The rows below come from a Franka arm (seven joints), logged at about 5 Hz.
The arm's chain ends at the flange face. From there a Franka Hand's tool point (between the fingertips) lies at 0.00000 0.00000 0.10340 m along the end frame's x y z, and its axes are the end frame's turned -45 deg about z.
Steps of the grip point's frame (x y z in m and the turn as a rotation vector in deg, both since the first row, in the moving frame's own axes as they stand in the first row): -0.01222 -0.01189 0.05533 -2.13 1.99 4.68; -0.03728 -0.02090 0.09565 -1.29 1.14 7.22
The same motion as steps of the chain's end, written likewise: -0.02229 -0.00016 0.05546 -0.10 2.91 4.68; -0.04422 0.01120 0.09570 -0.11 1.72 7.22
